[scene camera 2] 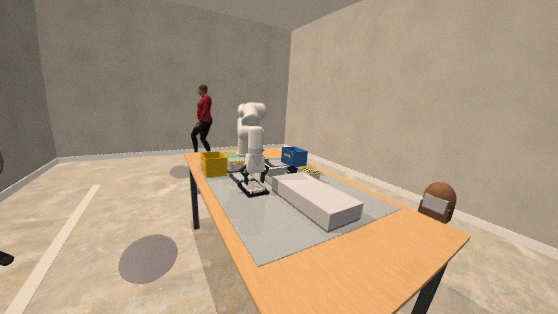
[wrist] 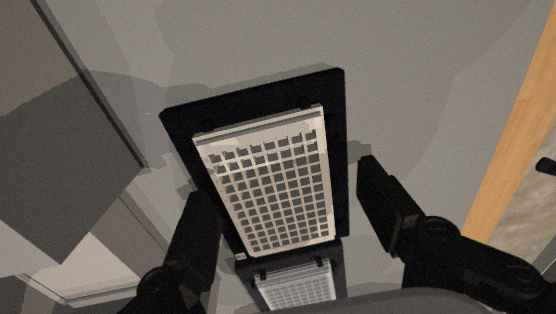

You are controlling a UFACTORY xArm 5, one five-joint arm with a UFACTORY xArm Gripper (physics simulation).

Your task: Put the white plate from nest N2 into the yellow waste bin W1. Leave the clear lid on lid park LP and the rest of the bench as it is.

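Frame: origin at the arm's base, x ahead, y left, z up, level; metres.
Where they show: gripper, fingertip midpoint: (scene camera 2: pixel 254 183) (wrist: pixel 283 191); arm's base, origin of the base link: (scene camera 2: pixel 243 154).
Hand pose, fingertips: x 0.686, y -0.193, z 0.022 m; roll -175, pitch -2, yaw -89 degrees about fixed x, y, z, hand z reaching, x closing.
Things, the pixels of their centre, and the offset from my fingertips. "pt": a spot on its surface instead. Level surfaces: height alone.
- white plate, body centre: (wrist: pixel 277 196) (scene camera 2: pixel 253 186) 0.031 m back, 0.006 m left, 0.032 m down
- black nest, surface spot: (wrist: pixel 332 87) pt 0.042 m ahead, 0.044 m right, 0.039 m down
- clear lid, body centre: (wrist: pixel 301 298) (scene camera 2: pixel 242 176) 0.207 m back, 0.009 m left, 0.032 m down
- second black holder, surface spot: (wrist: pixel 340 265) pt 0.163 m back, 0.044 m right, 0.039 m down
- yellow waste bin, body centre: (scene camera 2: pixel 213 163) 0.387 m back, 0.129 m right, 0.009 m up
- grey mat, its level: 0.051 m down
- blue bin, body centre: (scene camera 2: pixel 293 156) 0.392 m back, 0.517 m left, 0.009 m up
- yellow-edged rack, body centre: (scene camera 2: pixel 308 174) 0.031 m back, 0.385 m left, 0.007 m down
The white plate (scene camera 2: pixel 254 187) (wrist: pixel 275 190), a gridded plate with many square wells, lies flat in a black nest (scene camera 2: pixel 258 194) (wrist: pixel 332 87). My gripper (scene camera 2: pixel 255 181) (wrist: pixel 283 191) is open and empty above the plate, with one finger on either side of it in the wrist view. A clear gridded piece, apparently the clear lid (wrist: pixel 300 289), lies in a second black holder (wrist: pixel 340 265) directly behind, at the bottom of the wrist view. The yellow waste bin (scene camera 2: pixel 214 165) stands upright at the back left of the table. The bin does not show in the wrist view.
A long white box (scene camera 2: pixel 320 200) lies right of the nest on the grey mat (scene camera 2: pixel 260 245). A blue bin (scene camera 2: pixel 294 157) and a yellow-edged rack (scene camera 2: pixel 310 172) stand at the back right. The wooden table edge (wrist: pixel 515 115) runs along the wrist view's right. A person (scene camera 2: pixel 204 112) is beyond the table.
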